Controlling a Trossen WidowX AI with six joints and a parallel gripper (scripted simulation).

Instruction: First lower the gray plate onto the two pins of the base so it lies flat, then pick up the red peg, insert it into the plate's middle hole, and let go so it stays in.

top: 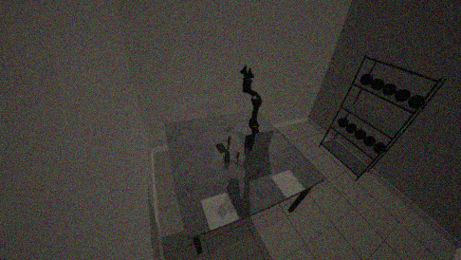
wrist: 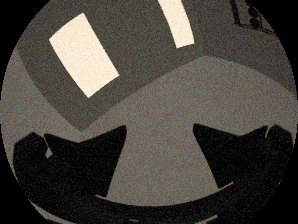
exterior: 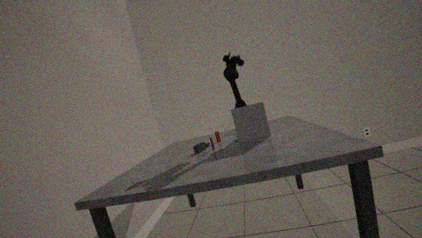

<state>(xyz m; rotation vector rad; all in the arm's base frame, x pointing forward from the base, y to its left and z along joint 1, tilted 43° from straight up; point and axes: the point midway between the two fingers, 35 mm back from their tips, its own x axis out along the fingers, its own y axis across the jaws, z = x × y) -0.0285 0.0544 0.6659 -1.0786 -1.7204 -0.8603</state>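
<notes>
My gripper tip is 670 mm above the gray plate, 470 mm to the right of it and 460 mm short of it. Also, from my gripper tip: red peg (670 mm below, 510 mm to the left, 370 mm ahead); small orange piece (670 mm below, 330 mm ahead, 280 mm to the left).
</notes>
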